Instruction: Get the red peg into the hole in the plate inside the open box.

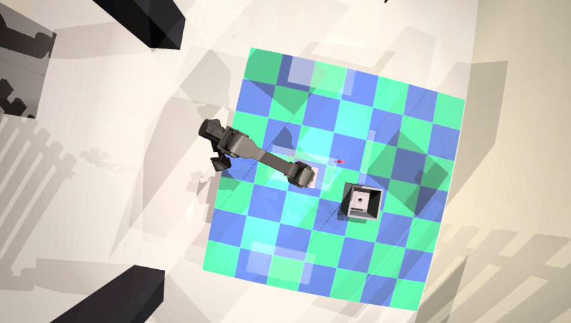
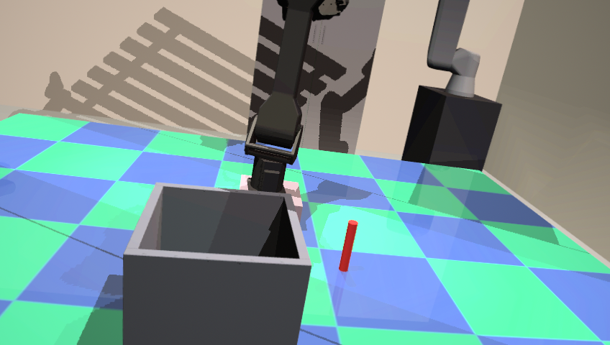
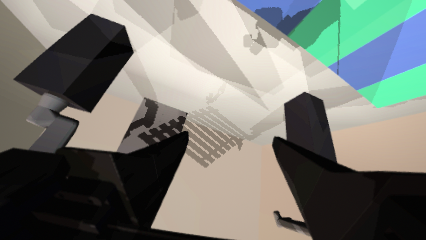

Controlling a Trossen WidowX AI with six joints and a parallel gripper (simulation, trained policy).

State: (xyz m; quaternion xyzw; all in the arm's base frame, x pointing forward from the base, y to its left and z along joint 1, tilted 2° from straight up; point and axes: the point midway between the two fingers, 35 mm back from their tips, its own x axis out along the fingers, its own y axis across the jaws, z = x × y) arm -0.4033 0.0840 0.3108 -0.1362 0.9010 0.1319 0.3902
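Now: gripper tip 60 cm short of the red peg, 2 cm to the right of it and 30 cm above it.
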